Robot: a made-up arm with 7 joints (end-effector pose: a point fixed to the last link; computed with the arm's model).
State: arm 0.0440 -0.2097 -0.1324 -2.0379 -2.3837 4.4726 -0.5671
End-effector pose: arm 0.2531 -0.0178 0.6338 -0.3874 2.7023 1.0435
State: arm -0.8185 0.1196 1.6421 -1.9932 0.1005 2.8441 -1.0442
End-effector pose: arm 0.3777 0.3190 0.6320 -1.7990 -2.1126 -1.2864
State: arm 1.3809 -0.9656 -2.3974 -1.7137 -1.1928 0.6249 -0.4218
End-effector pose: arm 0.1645 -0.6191 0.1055 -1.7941 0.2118 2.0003
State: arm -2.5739 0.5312 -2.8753 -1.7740 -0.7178 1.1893 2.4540
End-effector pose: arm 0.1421 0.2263 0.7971 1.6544 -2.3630 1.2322
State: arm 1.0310 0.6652 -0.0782 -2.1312 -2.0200 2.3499 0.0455
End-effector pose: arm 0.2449 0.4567 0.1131 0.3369 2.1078 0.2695
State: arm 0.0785 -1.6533 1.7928 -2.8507 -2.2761 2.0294 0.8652
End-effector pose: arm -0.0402 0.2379 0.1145 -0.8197 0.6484 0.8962
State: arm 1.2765 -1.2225 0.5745 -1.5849 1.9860 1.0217 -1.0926
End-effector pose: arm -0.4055 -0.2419 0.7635 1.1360 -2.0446 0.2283
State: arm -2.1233 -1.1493 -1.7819 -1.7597 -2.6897 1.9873 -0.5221
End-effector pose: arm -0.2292 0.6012 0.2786 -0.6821 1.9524 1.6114
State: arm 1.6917 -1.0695 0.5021 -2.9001 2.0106 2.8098 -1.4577
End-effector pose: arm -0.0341 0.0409 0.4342 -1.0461 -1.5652 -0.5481
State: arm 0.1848 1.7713 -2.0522 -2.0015 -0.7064 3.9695 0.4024
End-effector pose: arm 0.5064 -0.2742 0.2578 1.5033 0.6712 -0.0256
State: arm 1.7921 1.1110 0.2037 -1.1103 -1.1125 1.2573 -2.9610
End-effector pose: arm -0.2405 0.7733 0.1069 -1.9122 1.2209 -1.5675
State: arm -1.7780 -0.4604 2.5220 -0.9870 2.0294 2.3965 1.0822
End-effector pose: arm 0.3970 0.4987 0.6957 -1.1778 0.6832 0.9596
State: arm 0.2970 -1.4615 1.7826 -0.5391 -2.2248 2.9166 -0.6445
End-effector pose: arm -0.8004 0.0021 0.1604 -1.4129 -0.7110 1.5802
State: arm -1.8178 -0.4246 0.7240 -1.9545 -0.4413 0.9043 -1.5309
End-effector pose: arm 0.2372 -0.2922 0.6259 -2.4015 -0.1627 1.0940
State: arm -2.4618 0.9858 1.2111 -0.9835 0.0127 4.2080 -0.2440
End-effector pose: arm -0.3361 -0.5550 0.5081 -0.2387 -1.0473 1.4705
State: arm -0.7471 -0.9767 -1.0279 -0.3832 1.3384 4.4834 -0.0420
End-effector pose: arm -0.4761 0.3040 0.6228 -2.6435 0.3270 1.3997
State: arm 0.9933 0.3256 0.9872 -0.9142 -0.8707 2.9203 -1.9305
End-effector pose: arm -0.0523 0.4399 0.8933 -0.7834 1.4147 1.9639
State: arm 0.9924 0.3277 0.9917 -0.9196 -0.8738 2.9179 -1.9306
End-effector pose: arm -0.0533 0.4419 0.8916 -0.7906 1.4209 1.9601
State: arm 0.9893 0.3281 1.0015 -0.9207 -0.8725 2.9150 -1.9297
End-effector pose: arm -0.0542 0.4411 0.8922 -0.7929 1.4254 1.9660
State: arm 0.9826 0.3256 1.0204 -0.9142 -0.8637 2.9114 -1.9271
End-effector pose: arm -0.0547 0.4355 0.8969 -0.7866 1.4270 1.9891
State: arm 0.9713 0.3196 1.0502 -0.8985 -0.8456 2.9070 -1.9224
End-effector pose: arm -0.0546 0.4241 0.9064 -0.7700 1.4249 2.0330
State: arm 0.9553 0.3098 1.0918 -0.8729 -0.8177 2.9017 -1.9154
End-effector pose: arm -0.0536 0.4060 0.9204 -0.7433 1.4182 2.0995
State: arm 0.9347 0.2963 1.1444 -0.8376 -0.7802 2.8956 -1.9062
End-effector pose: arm -0.0516 0.3815 0.9381 -0.7078 1.4059 2.1877
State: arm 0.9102 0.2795 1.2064 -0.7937 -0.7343 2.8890 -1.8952
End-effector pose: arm -0.0482 0.3510 0.9578 -0.6663 1.3871 2.2950
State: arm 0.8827 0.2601 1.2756 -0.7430 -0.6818 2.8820 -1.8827
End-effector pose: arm -0.0436 0.3159 0.9775 -0.6223 1.3616 2.4173
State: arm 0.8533 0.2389 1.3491 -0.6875 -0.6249 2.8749 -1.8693
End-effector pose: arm -0.0377 0.2780 0.9958 -0.5791 1.3293 2.5495
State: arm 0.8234 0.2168 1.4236 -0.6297 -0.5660 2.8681 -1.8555
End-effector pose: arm -0.0308 0.2393 1.0112 -0.5398 1.2912 2.6859
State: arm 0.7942 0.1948 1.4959 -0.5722 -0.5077 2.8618 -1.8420
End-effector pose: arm -0.0233 0.2022 1.0230 -0.5067 1.2489 2.8201
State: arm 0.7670 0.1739 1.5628 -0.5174 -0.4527 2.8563 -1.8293
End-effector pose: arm -0.0157 0.1684 1.0314 0.4574 -1.1466 -2.8045
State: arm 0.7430 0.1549 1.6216 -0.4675 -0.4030 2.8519 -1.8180
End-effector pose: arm -0.0085 0.1392 1.0366 0.4157 -1.0463 -2.7580
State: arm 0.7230 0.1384 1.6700 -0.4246 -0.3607 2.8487 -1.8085
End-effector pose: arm -0.0023 0.1154 1.0395 0.3852 -0.9634 -2.7148
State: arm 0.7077 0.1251 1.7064 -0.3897 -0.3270 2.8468 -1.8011
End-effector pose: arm 0.0029 0.0971 1.0407 0.3632 -0.8988 -2.6792
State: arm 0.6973 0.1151 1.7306 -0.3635 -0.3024 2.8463 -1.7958
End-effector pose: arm 0.0068 0.0840 1.0410 0.3478 -0.8518 -2.6538
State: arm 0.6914 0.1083 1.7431 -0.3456 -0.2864 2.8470 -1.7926
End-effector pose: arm 0.0093 0.0755 1.0409 0.3371 -0.8207 -2.6397
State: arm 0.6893 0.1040 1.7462 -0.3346 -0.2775 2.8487 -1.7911
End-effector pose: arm 0.0108 0.0705 1.0406 0.3300 -0.8020 -2.6352
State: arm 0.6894 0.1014 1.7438 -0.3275 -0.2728 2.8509 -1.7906
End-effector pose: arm 0.0117 0.0675 1.0403 0.3243 -0.7905 -2.6366
